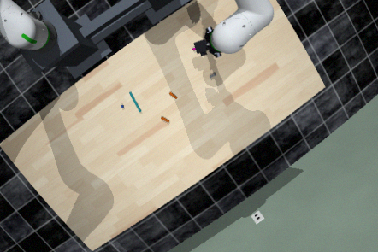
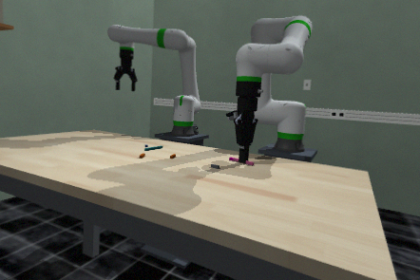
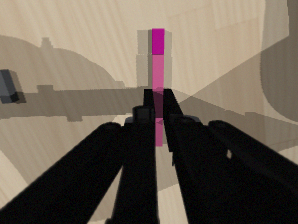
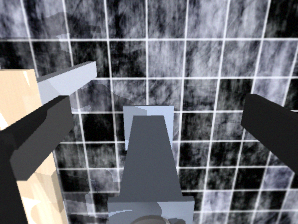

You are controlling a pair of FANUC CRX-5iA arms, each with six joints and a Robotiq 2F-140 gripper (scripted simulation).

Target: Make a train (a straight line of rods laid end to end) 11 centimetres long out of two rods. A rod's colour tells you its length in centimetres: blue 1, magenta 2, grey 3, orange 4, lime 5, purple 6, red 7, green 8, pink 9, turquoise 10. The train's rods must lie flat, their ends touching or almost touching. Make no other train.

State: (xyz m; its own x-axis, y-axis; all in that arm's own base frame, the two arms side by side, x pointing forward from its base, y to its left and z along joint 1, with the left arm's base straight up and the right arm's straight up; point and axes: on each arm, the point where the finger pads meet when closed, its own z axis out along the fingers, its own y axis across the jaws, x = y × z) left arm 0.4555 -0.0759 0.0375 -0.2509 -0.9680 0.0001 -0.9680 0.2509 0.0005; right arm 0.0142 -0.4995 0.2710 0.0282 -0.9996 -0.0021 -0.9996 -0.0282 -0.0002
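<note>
Now: the pink rod 30 mm below my left hand. Round my left hand: magenta rod: 10 mm behind, 50 mm to the right, 30 mm below; grey rod: 130 mm ahead, 50 mm to the right, 30 mm below; turquoise rod: 40 mm ahead, 410 mm to the right, 30 mm below.
</note>
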